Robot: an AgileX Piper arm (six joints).
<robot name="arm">
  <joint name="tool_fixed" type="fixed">
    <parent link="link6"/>
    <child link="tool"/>
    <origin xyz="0 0 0" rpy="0 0 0"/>
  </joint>
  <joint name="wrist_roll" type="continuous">
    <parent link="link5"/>
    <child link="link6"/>
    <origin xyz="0 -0.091 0" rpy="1.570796 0 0"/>
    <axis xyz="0 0 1"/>
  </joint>
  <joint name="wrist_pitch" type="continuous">
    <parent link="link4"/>
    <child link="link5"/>
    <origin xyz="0 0 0" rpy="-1.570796 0 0"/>
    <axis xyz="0 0 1"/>
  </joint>
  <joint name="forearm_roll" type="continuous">
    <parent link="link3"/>
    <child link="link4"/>
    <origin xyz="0.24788 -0.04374 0" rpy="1.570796 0 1.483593"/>
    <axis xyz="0 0 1"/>
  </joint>
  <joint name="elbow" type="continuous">
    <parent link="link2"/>
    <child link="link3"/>
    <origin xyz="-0.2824 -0.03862 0" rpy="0 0 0"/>
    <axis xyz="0 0 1"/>
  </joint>
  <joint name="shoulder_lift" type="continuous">
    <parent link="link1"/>
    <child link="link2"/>
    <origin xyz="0 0 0" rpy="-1.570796 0 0"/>
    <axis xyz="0 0 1"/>
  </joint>
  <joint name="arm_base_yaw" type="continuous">
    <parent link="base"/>
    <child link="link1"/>
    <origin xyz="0 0 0.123" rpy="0 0 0"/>
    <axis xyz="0 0 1"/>
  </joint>
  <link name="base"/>
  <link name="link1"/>
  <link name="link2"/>
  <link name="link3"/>
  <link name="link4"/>
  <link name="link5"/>
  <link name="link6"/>
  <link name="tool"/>
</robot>
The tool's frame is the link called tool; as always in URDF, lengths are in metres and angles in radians. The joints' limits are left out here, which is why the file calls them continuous.
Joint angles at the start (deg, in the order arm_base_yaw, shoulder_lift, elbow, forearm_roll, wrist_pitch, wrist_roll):
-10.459 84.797 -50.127 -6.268 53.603 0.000
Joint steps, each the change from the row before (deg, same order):
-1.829 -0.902 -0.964 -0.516 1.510 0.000
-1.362 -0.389 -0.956 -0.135 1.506 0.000
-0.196 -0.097 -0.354 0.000 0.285 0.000
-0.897 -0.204 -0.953 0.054 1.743 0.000
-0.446 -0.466 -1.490 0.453 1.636 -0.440
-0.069 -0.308 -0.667 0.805 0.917 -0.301
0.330 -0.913 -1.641 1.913 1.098 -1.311
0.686 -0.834 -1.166 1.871 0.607 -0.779
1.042 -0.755 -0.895 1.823 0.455 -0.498
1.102 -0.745 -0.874 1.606 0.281 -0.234
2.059 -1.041 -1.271 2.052 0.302 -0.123
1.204 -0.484 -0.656 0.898 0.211 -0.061
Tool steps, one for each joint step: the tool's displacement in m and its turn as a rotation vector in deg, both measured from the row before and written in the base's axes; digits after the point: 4 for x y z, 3 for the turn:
-0.0026 -0.0085 0.0078 -0.597 -0.253 -1.731
-0.0016 -0.0061 0.0055 -0.163 0.192 -1.460
0.0002 -0.0010 0.0019 -0.055 -0.160 -0.227
-0.0013 -0.0039 0.0047 0.102 0.566 -1.109
0.0004 -0.0017 0.0082 0.202 -0.351 -0.368
0.0000 0.0008 0.0040 0.638 -0.211 -0.167
0.0018 0.0037 0.0109 1.174 -1.731 0.868
0.0015 0.0055 0.0087 1.248 -1.730 0.837
0.0013 0.0071 0.0073 1.327 -1.547 1.006
0.0012 0.0071 0.0073 1.176 -1.638 0.922
0.0016 0.0119 0.0106 1.551 -2.357 1.732
0.0005 0.0066 0.0053 0.703 -1.063 1.103

